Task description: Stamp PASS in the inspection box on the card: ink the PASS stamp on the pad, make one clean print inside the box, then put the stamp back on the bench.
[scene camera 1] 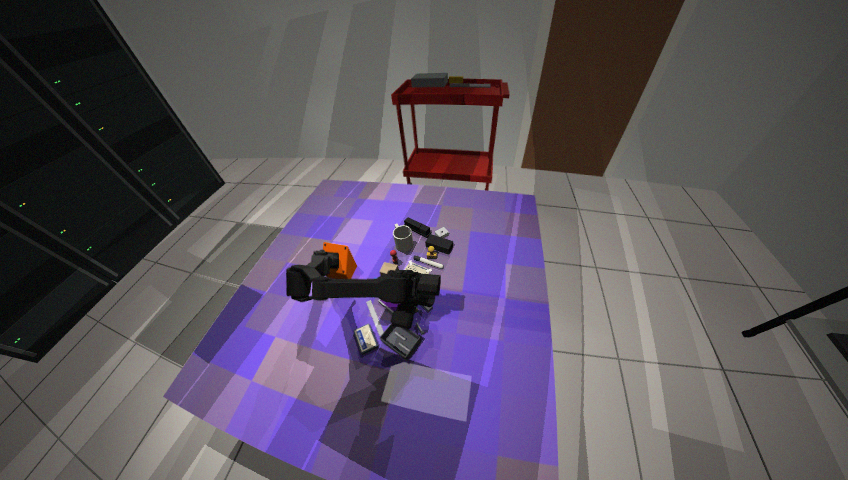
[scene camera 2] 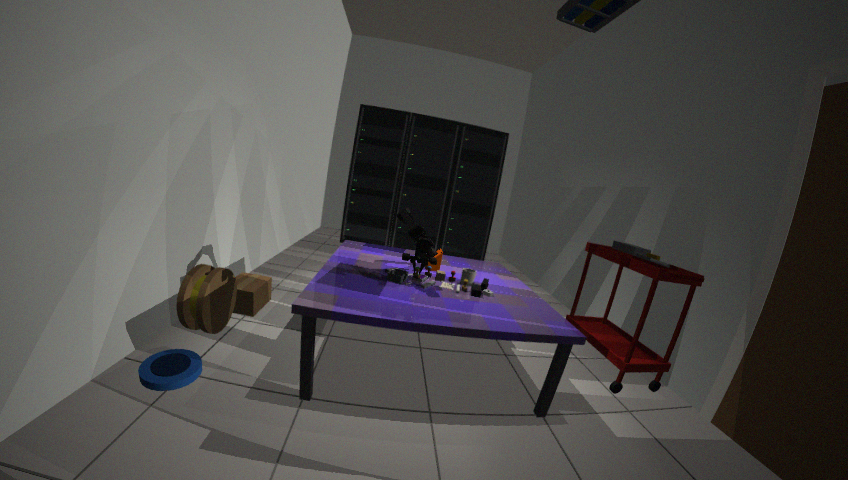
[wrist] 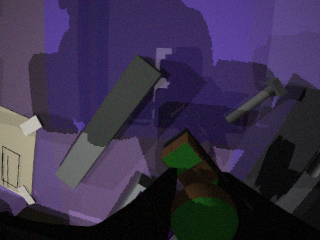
In view: my gripper point(scene camera 1: 411, 309), a grey bar point(wrist: 138, 79), a dark tray point(scene camera 1: 402, 341) and a bolt point(wrist: 274, 88).
My gripper shows as well in the wrist view point(wrist: 197, 177).
